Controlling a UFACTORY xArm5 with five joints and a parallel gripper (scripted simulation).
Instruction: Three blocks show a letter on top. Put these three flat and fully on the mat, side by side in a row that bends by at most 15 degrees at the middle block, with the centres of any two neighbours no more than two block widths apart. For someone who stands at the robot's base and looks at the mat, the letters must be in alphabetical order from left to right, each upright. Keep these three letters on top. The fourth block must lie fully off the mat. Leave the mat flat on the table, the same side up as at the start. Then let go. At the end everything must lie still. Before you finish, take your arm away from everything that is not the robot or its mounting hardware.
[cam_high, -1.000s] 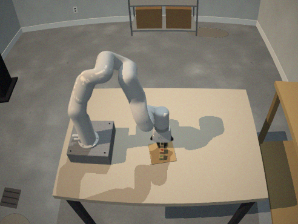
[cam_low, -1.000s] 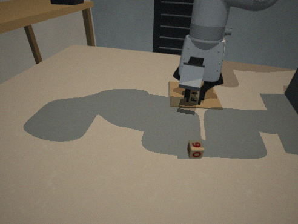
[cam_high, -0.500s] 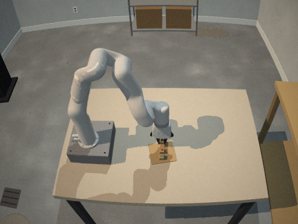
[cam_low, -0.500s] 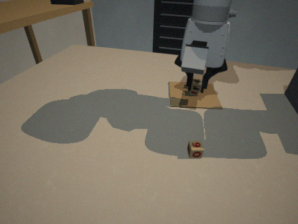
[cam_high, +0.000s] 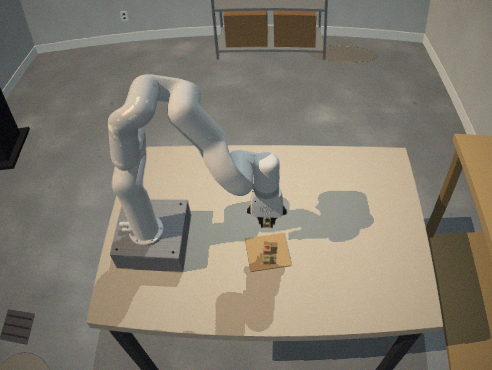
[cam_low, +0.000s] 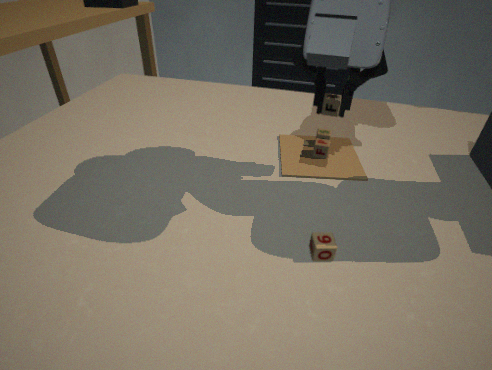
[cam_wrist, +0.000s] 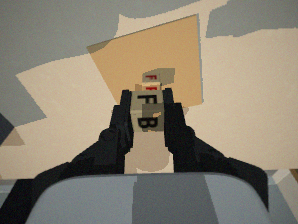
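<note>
Right now the tan mat is 120 mm below my hand and 40 mm to the right of it. Also, from my hand: green-marked block (110 mm below, 80 mm to the right, 10 mm behind); red-marked block (190 mm to the left, 110 mm below, 10 mm ahead).
</note>
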